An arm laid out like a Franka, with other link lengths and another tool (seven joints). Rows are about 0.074 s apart.
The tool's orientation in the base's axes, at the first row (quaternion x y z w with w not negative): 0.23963 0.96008 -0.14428 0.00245
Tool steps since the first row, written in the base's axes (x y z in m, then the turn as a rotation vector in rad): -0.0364 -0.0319 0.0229 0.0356 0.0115 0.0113; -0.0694 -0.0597 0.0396 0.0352 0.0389 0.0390; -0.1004 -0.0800 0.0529 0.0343 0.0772 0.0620; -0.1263 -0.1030 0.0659 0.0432 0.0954 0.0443; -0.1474 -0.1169 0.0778 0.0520 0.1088 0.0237; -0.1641 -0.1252 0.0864 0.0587 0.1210 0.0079; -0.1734 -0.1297 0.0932 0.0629 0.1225 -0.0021
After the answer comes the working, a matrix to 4 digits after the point.
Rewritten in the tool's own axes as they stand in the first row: 0.0159 -0.0500 -0.0107 -0.0271 0.0230 -0.0163; 0.0311 -0.0933 -0.0169 -0.0162 0.0383 -0.0505; 0.0482 -0.1283 -0.0220 0.0005 0.0638 -0.0831; 0.0596 -0.1633 -0.0264 0.0023 0.0882 -0.0718; 0.0710 -0.1880 -0.0325 0.0022 0.1092 -0.0563; 0.0814 -0.2051 -0.0374 0.0030 0.1269 -0.0450; 0.0870 -0.2150 -0.0421 0.0008 0.1329 -0.0361
The tool's axes in the first row as the columns of a matrix, in the base's axes (rounded; the answer above uses it unrounded):
-0.8851 0.4608 -0.0644
0.4594 0.8435 -0.2782
-0.0739 -0.2759 -0.9584

